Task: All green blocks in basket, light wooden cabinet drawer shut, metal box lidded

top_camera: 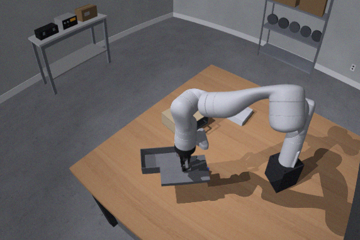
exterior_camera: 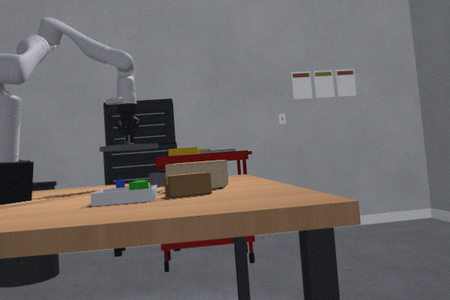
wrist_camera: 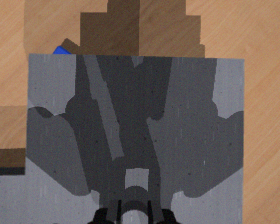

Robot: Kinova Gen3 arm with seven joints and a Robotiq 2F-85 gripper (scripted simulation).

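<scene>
My gripper is now 18 cm short of the metal box, 4 cm to the left of it and 16 cm above it. Round my hand: grey lid 3 cm below; drawer 24 cm ahead, 34 cm to the right, 15 cm below; light wooden cabinet 26 cm ahead, 34 cm to the right, 15 cm below.
</scene>
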